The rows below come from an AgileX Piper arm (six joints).
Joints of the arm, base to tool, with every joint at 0 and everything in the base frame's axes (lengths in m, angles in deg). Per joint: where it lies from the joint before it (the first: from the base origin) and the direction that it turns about. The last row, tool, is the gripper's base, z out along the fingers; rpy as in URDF.
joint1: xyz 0 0 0.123 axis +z
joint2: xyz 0 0 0 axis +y
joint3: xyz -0.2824 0 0.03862 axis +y
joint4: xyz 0.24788 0 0.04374 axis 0.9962 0 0.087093
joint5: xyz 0 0 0 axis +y
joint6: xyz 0.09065 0 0.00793 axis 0.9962 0 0.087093
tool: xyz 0 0 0 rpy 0 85 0
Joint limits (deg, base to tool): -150..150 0..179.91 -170..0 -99.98..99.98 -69.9..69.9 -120..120
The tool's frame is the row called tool.
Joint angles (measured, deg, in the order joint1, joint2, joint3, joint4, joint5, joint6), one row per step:
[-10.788, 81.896, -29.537, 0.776, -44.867, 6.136]
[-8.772, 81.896, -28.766, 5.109, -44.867, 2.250]
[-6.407, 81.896, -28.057, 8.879, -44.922, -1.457]
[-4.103, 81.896, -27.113, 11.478, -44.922, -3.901]
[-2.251, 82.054, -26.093, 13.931, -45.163, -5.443]
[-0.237, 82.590, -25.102, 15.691, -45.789, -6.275]
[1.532, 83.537, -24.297, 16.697, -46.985, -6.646]
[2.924, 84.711, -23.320, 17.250, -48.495, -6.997]
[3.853, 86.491, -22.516, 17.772, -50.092, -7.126]
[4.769, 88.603, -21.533, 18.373, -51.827, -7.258]
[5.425, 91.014, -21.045, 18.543, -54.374, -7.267]
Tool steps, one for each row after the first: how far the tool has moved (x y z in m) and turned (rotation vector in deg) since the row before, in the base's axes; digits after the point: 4 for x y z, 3 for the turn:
[-0.0016, 0.0051, -0.0039, -0.796, 1.062, -0.993]
[-0.0013, 0.0072, -0.0036, -1.053, 1.122, -0.217]
[-0.0022, 0.0082, -0.0048, -0.605, 1.310, 0.538]
[-0.0027, 0.0060, -0.0055, 0.074, 1.180, 0.089]
[-0.0021, 0.0071, -0.0063, 0.176, 1.070, 0.636]
[-0.0010, 0.0065, -0.0062, -0.035, 0.678, 0.814]
[-0.0016, 0.0051, -0.0073, -0.417, 0.767, 0.739]
[-0.0006, 0.0030, -0.0090, -0.315, 1.074, 0.252]
[-0.0013, 0.0028, -0.0108, -0.409, 1.451, 0.152]
[0.0008, 0.0020, -0.0087, -0.695, 0.425, 0.146]

